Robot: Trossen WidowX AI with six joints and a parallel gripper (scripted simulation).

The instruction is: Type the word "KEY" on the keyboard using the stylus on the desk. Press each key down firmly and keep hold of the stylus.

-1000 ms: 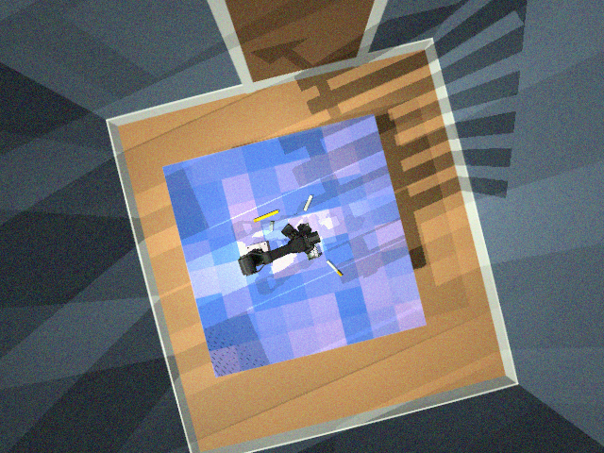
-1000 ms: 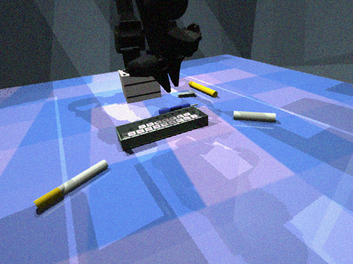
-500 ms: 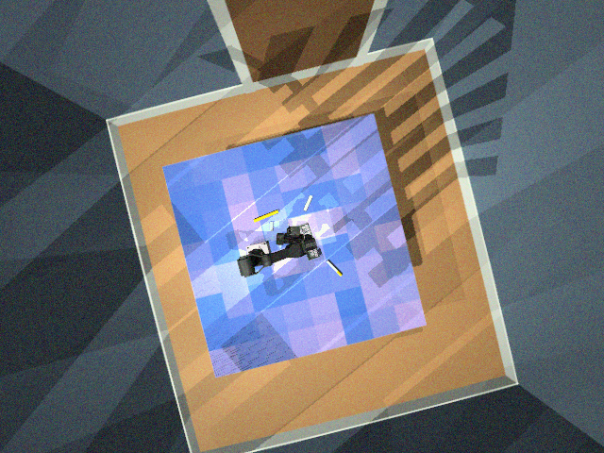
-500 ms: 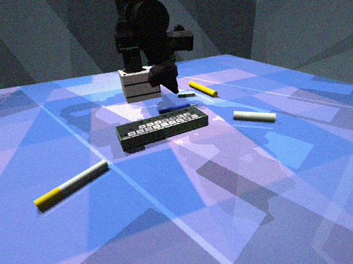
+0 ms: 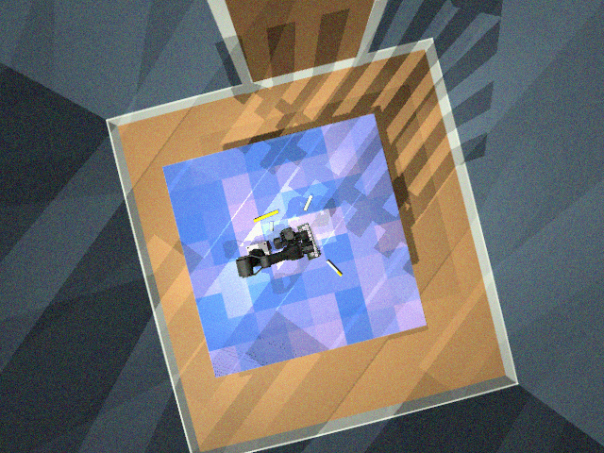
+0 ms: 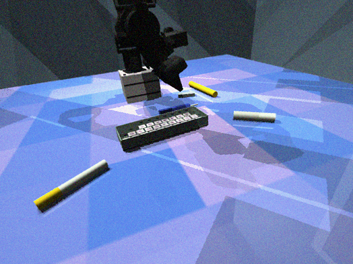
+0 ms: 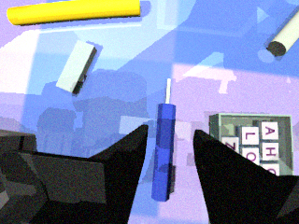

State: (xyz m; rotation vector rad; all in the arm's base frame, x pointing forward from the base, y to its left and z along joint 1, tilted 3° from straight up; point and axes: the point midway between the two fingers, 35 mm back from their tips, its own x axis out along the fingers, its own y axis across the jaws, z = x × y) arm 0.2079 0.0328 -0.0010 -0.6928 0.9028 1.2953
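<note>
Now: the blue stylus 10 mm to the left of my gripper tip and 60 mm below it. The rest, counted from my gripper tip: yellow cylinder 90 mm behind, 140 mm to the left, 60 mm below; then yellow-and-white pen 150 mm ahead, 310 mm to the right, 60 mm below; then white cylinder 160 mm ahead, 110 mm to the left, 60 mm below.
</note>
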